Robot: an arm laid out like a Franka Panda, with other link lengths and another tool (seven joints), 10 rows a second.
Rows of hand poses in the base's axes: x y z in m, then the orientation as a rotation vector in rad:
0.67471, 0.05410, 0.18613, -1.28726, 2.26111, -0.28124
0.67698, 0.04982, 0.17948, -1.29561, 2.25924, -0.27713
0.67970, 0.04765, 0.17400, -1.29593, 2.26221, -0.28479
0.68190, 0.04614, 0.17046, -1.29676, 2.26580, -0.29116
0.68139, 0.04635, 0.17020, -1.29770, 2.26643, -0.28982
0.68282, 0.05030, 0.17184, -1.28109, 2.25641, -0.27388
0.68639, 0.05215, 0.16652, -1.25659, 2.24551, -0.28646
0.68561, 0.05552, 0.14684, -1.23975, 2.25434, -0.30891
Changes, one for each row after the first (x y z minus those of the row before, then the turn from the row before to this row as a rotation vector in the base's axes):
0.00227, -0.00428, -0.00665, -0.00003, 0.00317, 0.00640
0.00272, -0.00217, -0.00548, -0.00596, 0.00036, -0.00261
0.00220, -0.00151, -0.00354, -0.00548, 0.00144, -0.00233
-0.00051, 0.00021, -0.00026, 0.00035, 0.00127, 0.00053
0.00143, 0.00395, 0.00164, 0.01960, -0.01056, -0.00205
0.00357, 0.00185, -0.00532, 0.00409, -0.02235, -0.01212
-0.00078, 0.00337, -0.01968, -0.01063, -0.00585, -0.01824

